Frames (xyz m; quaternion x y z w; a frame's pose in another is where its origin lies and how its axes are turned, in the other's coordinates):
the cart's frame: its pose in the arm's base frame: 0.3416 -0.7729 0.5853 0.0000 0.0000 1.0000 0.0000
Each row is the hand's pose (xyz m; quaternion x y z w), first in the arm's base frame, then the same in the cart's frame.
Working: the arm's base frame: its pose in the cart's frame: 0.3416 -0.7729 -0.5853 0.0000 0.0000 1.0000 0.0000

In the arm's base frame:
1: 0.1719 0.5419 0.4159 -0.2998 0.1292 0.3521 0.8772
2: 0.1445 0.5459 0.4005 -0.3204 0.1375 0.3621 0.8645
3: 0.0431 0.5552 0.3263 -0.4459 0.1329 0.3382 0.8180
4: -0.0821 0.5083 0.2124 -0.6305 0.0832 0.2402 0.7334
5: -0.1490 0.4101 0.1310 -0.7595 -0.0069 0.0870 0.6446
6: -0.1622 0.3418 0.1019 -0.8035 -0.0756 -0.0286 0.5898
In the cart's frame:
1: 0.1697 -1.3148 -0.1694 0.1292 0.2998 -0.8772 0.3521
2: 0.1971 -1.3188 -0.1848 0.1375 0.3204 -0.8645 0.3621
3: 0.2985 -1.3281 -0.2590 0.1329 0.4459 -0.8180 0.3382
4: 0.4237 -1.2812 -0.3729 0.0832 0.6305 -0.7334 0.2402
5: 0.4906 -1.1830 -0.4543 -0.0069 0.7595 -0.6446 0.0870
6: 0.5038 -1.1147 -0.4834 0.0756 -0.8035 0.5898 0.0286

